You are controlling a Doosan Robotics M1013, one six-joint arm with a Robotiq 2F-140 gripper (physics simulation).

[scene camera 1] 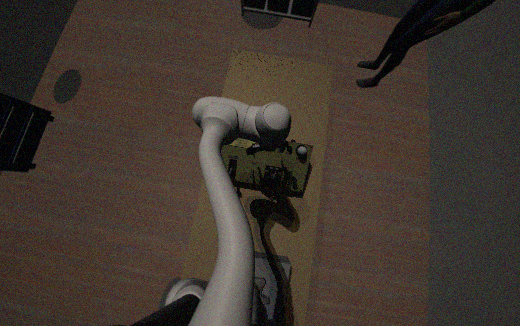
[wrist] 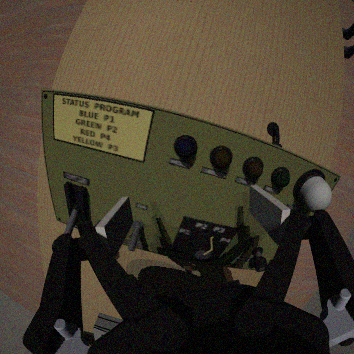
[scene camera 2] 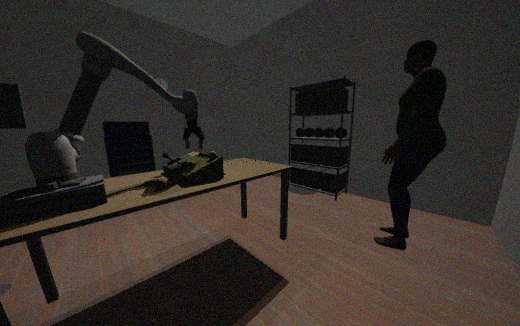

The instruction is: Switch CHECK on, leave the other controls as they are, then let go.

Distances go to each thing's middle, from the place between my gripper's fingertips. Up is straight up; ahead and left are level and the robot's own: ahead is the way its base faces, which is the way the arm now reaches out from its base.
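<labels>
What I see here is the green control panel (scene camera 2: 206, 167), 100 mm below my hand and 10 mm behind it.
</labels>
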